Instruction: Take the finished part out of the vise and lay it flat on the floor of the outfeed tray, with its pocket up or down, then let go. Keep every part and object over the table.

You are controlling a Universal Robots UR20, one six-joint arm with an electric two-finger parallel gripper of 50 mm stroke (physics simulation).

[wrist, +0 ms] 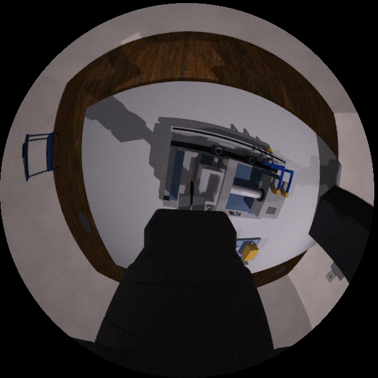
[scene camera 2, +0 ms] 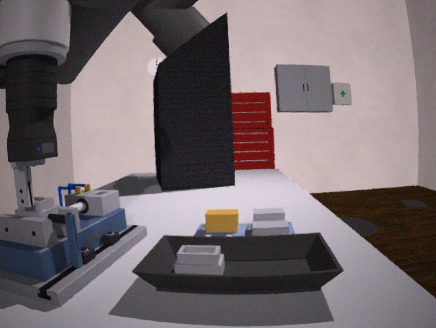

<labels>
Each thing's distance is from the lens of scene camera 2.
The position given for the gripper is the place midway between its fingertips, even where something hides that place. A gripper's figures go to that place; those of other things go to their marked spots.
gripper (scene camera 2: 26,206): 45 cm
yellow block (scene camera 2: 226,220): 58 cm
</labels>
